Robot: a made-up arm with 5 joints.
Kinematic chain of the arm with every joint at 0, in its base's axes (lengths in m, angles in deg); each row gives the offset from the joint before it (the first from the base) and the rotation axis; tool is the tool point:
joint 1: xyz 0 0 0.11 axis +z
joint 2: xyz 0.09 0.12 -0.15 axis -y
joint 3: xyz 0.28 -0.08 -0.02 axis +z
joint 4: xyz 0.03 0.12 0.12 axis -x
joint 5: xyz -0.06 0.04 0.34 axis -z
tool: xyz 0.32 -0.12 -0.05
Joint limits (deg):
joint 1: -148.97..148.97
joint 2: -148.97..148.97
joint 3: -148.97..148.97
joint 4: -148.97..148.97
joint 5: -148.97..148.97
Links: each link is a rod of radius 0.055 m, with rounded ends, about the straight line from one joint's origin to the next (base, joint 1, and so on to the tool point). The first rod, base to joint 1, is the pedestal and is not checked.
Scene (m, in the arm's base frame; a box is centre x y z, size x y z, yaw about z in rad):
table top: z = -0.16
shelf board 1: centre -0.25 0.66 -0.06 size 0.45 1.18 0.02 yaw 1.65
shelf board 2: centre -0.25 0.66 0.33 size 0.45 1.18 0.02 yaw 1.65
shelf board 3: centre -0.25 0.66 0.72 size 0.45 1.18 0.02 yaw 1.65
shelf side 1: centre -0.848 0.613 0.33 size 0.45 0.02 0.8 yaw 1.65
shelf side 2: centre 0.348 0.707 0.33 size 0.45 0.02 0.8 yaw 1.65
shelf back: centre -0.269 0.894 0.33 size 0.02 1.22 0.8 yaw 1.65
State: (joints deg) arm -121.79 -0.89 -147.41 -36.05 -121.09
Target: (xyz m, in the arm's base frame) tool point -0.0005 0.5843 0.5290
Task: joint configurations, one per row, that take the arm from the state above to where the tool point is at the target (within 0.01 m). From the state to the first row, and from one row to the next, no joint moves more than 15 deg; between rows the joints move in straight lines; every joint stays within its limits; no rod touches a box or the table.
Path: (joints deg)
1: -107.42 1.65 -135.07 -37.37 -123.48
2: -93.05 4.18 -122.73 -38.68 -125.86
3: -78.68 6.72 -110.39 -40.00 -128.25
4: -64.31 9.25 -98.05 -41.32 -130.64
5: -49.94 11.79 -85.71 -42.64 -133.03
6: -35.57 14.32 -73.37 -43.95 -135.41
7: -21.20 16.86 -61.03 -45.27 -137.80
8: -6.82 19.40 -48.69 -46.59 -140.19
9: 7.55 21.93 -36.35 -47.90 -142.58
10: 12.19 26.08 -39.84 -33.80 -144.18
11: 16.83 30.23 -43.33 -19.70 -145.77
12: 21.47 34.38 -46.82 -5.60 -147.37
13: 26.11 38.53 -50.31 8.50 -148.97

